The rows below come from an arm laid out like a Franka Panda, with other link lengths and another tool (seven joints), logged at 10 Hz.
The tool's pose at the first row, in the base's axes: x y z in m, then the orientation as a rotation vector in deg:
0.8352 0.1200 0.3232 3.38 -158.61 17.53
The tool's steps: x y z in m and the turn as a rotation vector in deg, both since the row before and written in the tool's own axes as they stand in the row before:
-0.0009 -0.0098 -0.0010 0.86 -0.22 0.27
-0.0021 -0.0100 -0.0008 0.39 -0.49 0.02
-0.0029 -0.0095 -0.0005 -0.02 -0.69 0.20
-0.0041 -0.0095 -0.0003 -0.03 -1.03 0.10
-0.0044 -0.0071 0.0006 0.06 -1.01 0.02
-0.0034 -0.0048 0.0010 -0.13 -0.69 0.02
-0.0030 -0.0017 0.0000 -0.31 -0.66 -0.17
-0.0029 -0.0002 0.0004 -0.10 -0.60 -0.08
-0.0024 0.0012 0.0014 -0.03 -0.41 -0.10
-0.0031 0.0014 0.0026 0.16 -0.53 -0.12
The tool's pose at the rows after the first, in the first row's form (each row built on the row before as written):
0.8372 0.1107 0.3258 3.26 -158.74 18.80
0.8402 0.1012 0.3280 3.42 -159.17 19.38
0.8439 0.0921 0.3296 3.26 -159.88 19.44
0.8486 0.0829 0.3307 3.30 -160.91 19.49
0.8531 0.0759 0.3304 3.47 -161.90 19.64
0.8564 0.0710 0.3296 3.54 -162.60 19.50
0.8594 0.0694 0.3291 3.84 -163.28 19.06
0.8621 0.0692 0.3280 4.05 -163.88 18.94
0.8640 0.0701 0.3258 4.26 -164.28 18.90
0.8663 0.0709 0.3223 4.56 -164.77 19.14

